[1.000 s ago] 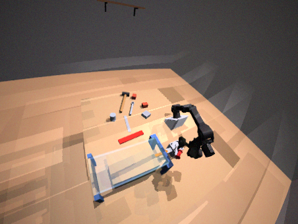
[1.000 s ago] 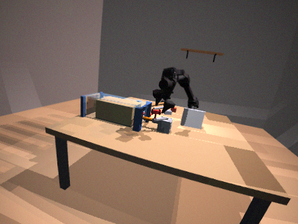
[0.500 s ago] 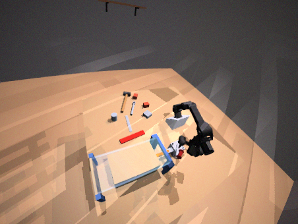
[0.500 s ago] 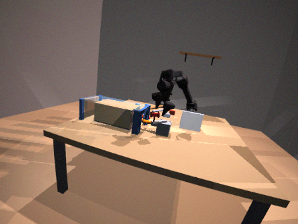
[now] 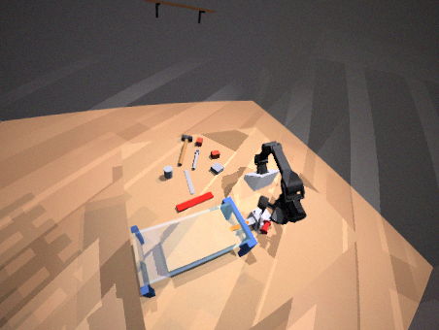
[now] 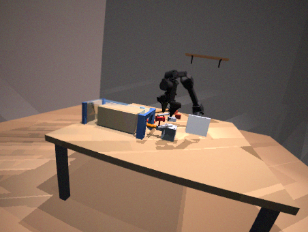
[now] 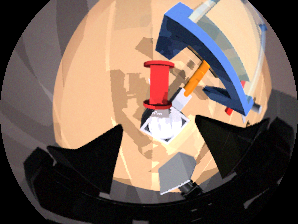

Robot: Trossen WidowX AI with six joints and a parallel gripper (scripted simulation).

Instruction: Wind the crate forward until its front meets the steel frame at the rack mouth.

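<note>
The red grip lies 40 mm below my gripper tip, 30 mm to the left of it and 30 mm ahead of it. From my gripper tip the other things lie so: blue frame 130 mm ahead, 70 mm below, 40 mm to the right; then grey winch 150 mm below, 70 mm to the right, 40 mm behind; then winch handle 70 mm below, 10 mm to the right, 10 mm ahead.
</note>
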